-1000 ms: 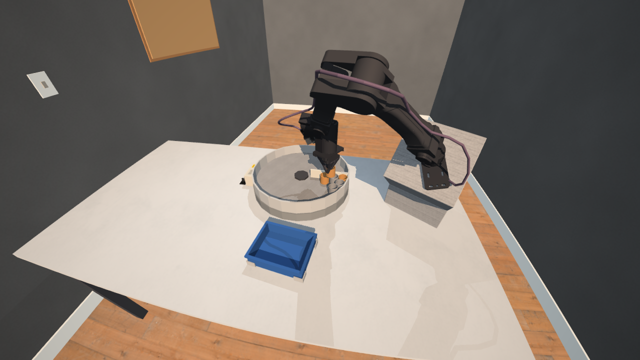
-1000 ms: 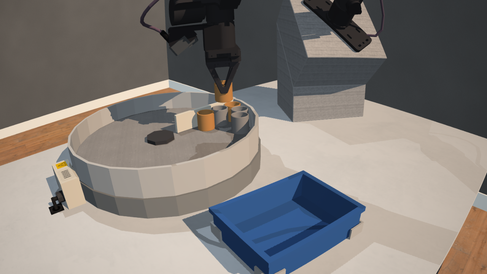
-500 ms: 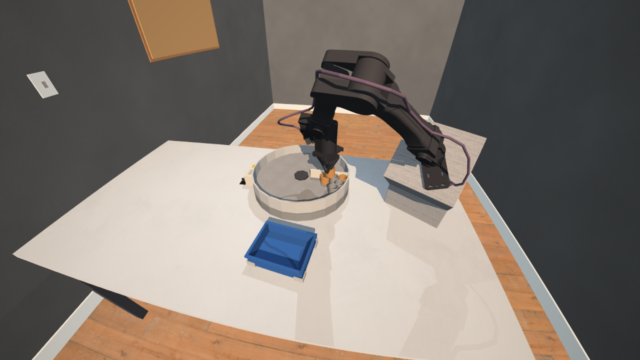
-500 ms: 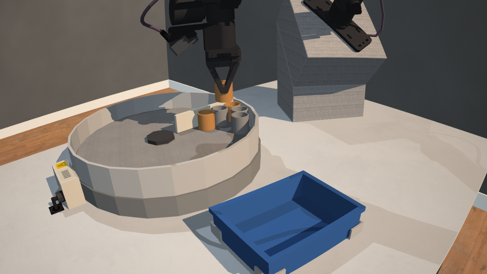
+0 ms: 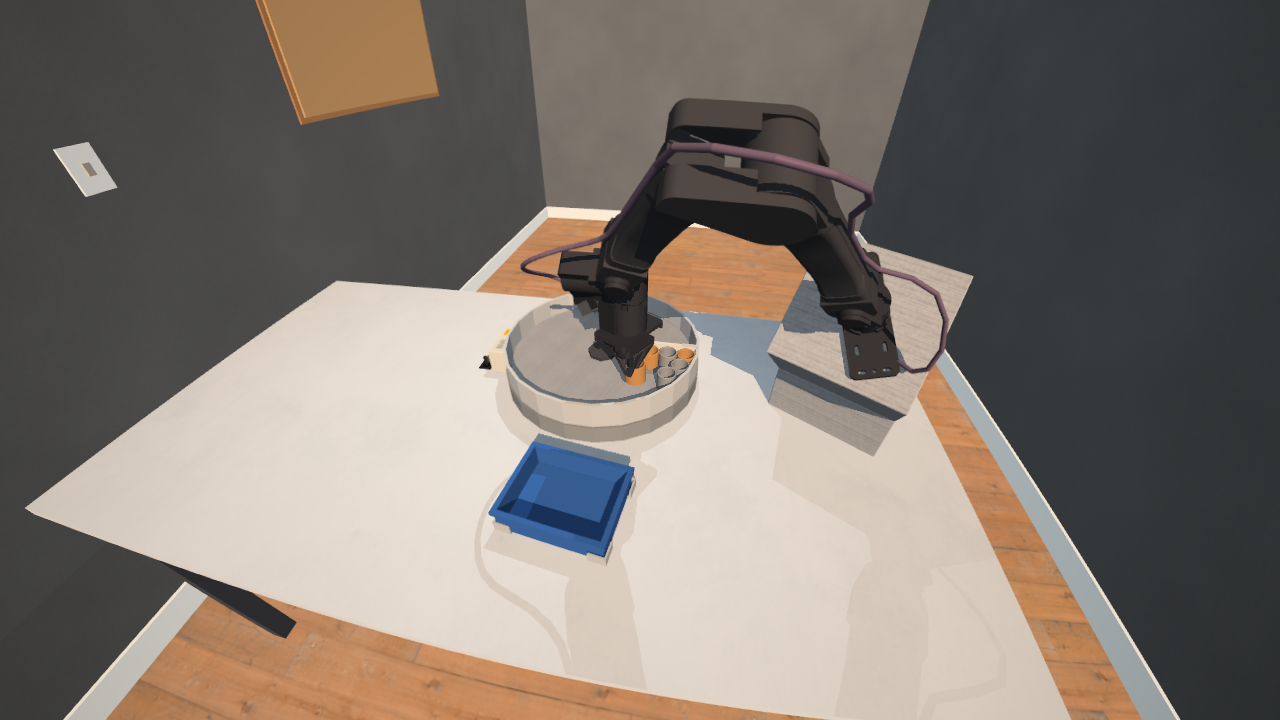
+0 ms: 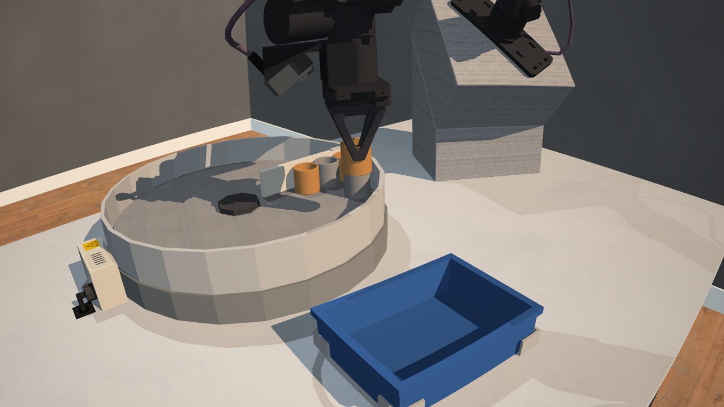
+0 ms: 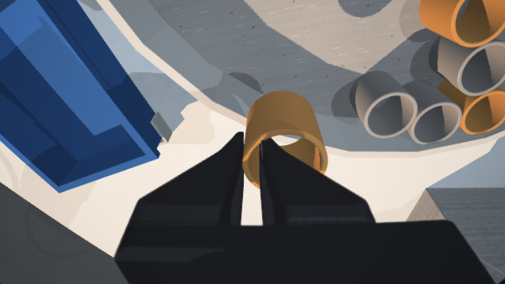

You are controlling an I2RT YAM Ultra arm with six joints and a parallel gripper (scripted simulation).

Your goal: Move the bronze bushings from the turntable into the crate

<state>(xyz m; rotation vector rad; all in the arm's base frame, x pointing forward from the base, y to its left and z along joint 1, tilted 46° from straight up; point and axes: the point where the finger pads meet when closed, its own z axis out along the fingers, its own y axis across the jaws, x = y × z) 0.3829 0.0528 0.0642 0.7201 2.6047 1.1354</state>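
The blue crate lies 5 cm ahead of my hand, 20 cm to the left of it and 13 cm below it. From my hand the other things lie so: round turntable 11 cm ahead, 15 cm to the right, 10 cm below.
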